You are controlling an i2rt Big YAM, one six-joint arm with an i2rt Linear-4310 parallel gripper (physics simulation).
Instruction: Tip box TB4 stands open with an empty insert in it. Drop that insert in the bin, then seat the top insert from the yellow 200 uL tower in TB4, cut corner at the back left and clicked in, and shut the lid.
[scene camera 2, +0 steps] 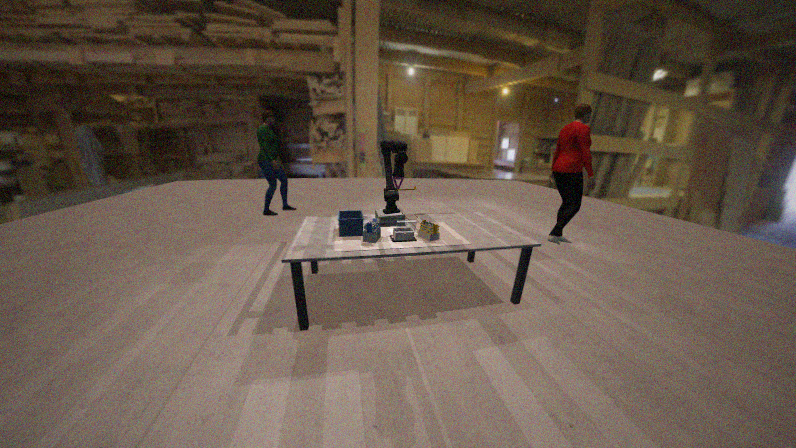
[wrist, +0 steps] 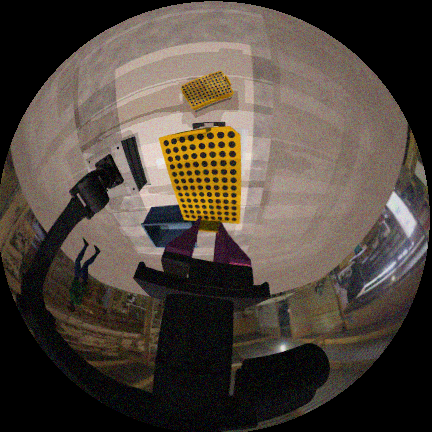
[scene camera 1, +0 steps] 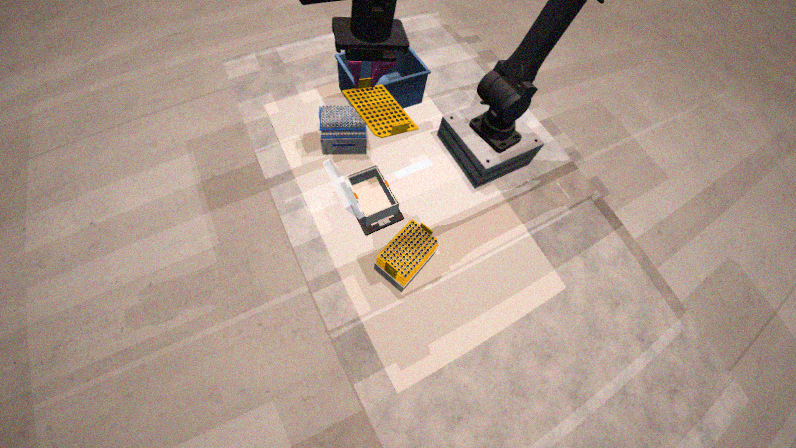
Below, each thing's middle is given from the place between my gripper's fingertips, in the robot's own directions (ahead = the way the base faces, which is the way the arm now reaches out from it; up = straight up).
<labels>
Now: the yellow insert (scene camera 1: 379, 110) 60 mm to the left of my hand. Round my hand: blue bin (scene camera 1: 406, 80): 220 mm behind, 260 mm to the right, 270 mm below; clear lid (scene camera 1: 342, 187): 70 mm ahead, 40 mm to the left, 220 mm below.
</labels>
